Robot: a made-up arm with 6 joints. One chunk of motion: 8 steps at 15 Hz.
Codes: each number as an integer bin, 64 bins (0 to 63) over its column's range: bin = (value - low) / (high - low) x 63, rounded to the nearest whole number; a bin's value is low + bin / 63 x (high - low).
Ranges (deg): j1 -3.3..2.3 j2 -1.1..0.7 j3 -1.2..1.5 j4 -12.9..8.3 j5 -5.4..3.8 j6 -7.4..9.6
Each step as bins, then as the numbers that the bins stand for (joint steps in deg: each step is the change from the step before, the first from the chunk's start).
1 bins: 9 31 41 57 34 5
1 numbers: -2.500 -0.214 0.557 6.281 -0.435 -6.051
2 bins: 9 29 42 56 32 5
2 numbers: -2.500 -0.271 0.600 5.944 -0.727 -6.051
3 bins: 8 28 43 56 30 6
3 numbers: -2.589 -0.300 0.643 5.944 -1.019 -5.781
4 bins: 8 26 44 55 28 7
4 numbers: -2.589 -0.357 0.686 5.608 -1.311 -5.511
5 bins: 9 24 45 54 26 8
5 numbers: -2.500 -0.414 0.729 5.271 -1.603 -5.241
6 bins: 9 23 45 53 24 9
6 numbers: -2.500 -0.443 0.729 4.935 -1.895 -4.971
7 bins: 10 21 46 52 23 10
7 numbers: -2.411 -0.500 0.771 4.598 -2.041 -4.702
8 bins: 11 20 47 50 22 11
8 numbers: -2.322 -0.529 0.814 3.925 -2.187 -4.432
